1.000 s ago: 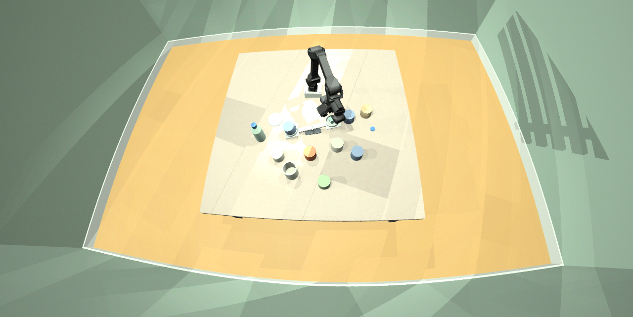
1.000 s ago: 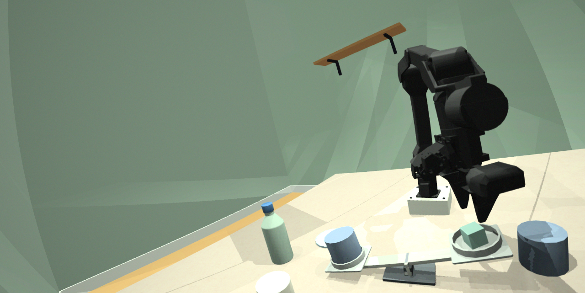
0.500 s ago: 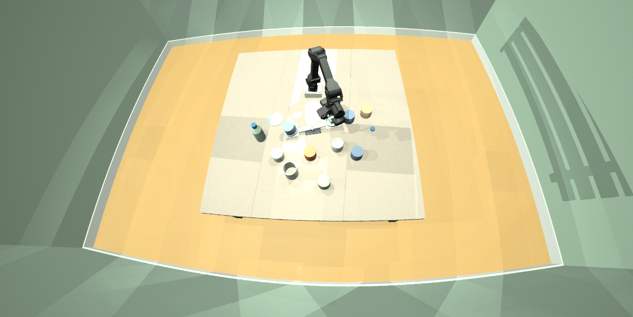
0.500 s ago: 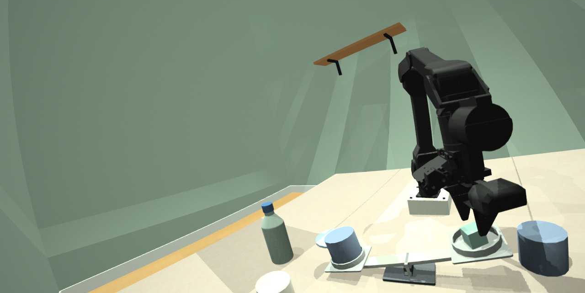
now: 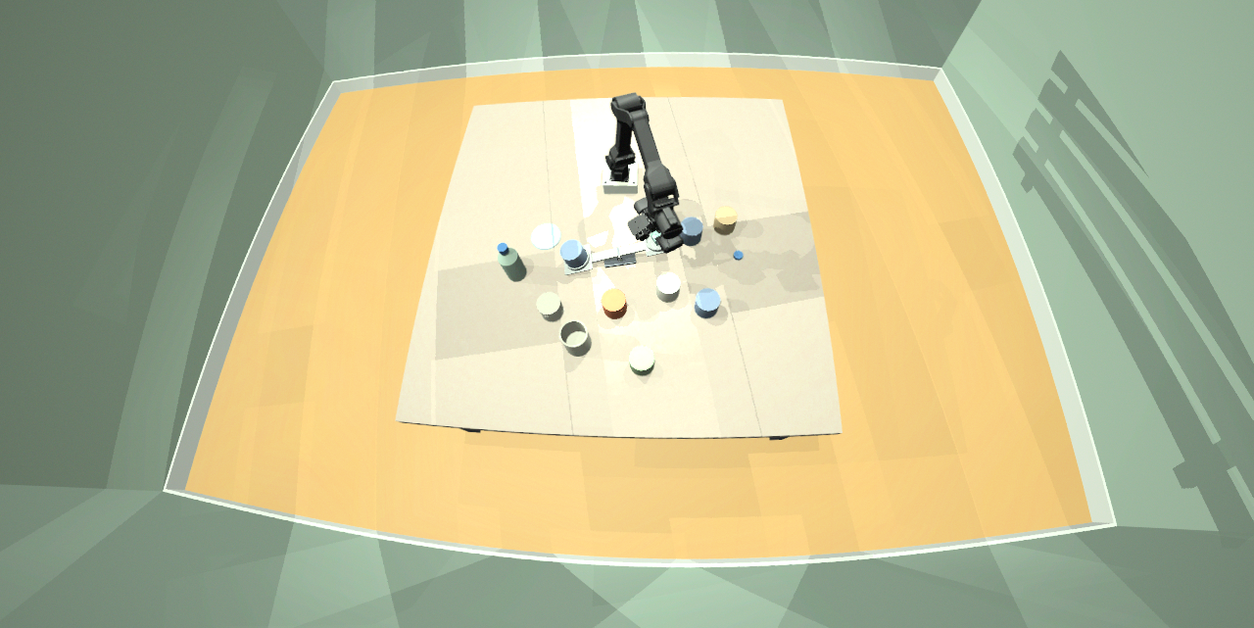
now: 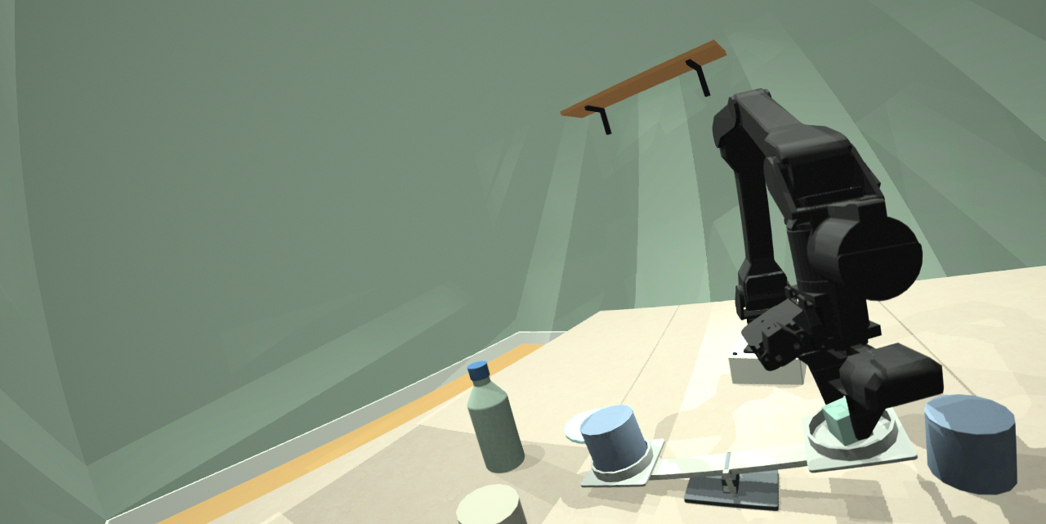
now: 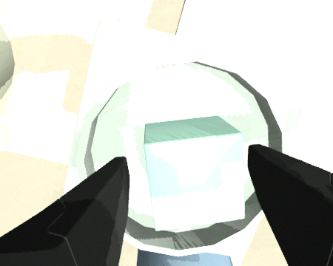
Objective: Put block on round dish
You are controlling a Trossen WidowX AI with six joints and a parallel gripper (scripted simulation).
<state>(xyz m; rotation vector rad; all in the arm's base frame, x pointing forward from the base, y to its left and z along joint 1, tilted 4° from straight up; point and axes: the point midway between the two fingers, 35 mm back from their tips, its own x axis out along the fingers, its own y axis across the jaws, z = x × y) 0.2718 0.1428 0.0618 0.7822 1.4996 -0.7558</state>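
My gripper tip is 370 mm to the left of the white round dish, 80 mm above it and 30 mm past it. The rest, counted from my gripper tip: tan cylinder: 210 mm to the left, 130 mm behind, 50 mm below; bottle: 440 mm to the right, 110 mm ahead, 30 mm above; balance beam: 120 mm to the right, 40 mm below, 30 mm ahead.
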